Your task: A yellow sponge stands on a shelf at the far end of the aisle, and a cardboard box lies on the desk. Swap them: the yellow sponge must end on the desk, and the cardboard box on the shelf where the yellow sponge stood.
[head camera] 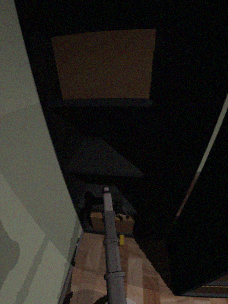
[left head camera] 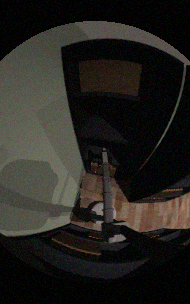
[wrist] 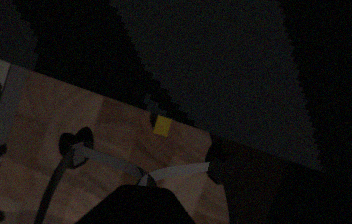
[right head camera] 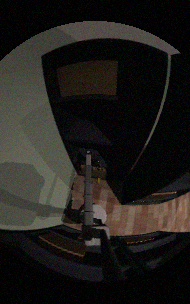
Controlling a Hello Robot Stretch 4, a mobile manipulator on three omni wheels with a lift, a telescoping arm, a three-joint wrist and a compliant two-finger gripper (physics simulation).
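Places are measured from the robot's base along level axes (x ahead, y left, z up), in centimetres.
Pixels of known places: gripper, between the fingertips: (head camera: pixel 119 219) (wrist: pixel 151 148) (right head camera: pixel 96 169); robot's base, origin of its link: (left head camera: pixel 102 212) (right head camera: pixel 93 214).
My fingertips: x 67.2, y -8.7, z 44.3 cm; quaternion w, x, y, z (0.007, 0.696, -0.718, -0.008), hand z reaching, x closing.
Ahead of a thing's pixels: the offset from my fingertips to its top centre.
A small yellow block, the yellow sponge by its colour, @(dy -2.7, dx -1.3, dz -40.8 cm) (head camera: pixel 121 240) (right head camera: pixel 99 181) (wrist: pixel 162 126) is low down on the wooden floor at the foot of the dark shelf unit. My gripper (wrist: pixel 151 148) is open and empty in the wrist view, its two dark fingertips wide apart above the floor. The sponge shows beyond the fingertips, between them and apart from them. In the head view the arm (head camera: pixel 113 250) reaches toward the lower shelves and partly hides the gripper. The desk and a cardboard box on it cannot be made out.
A large brown box @(dy +2.8, dx +22.3, dz +124.7 cm) (head camera: pixel 105 65) (left head camera: pixel 110 78) (right head camera: pixel 88 78) stands on an upper shelf. A lower brown box (head camera: pixel 127 224) is partly behind the arm. Dark shelf boards (head camera: pixel 102 159) jut between them. A pale green wall (head camera: pixel 30 150) runs close on the left.
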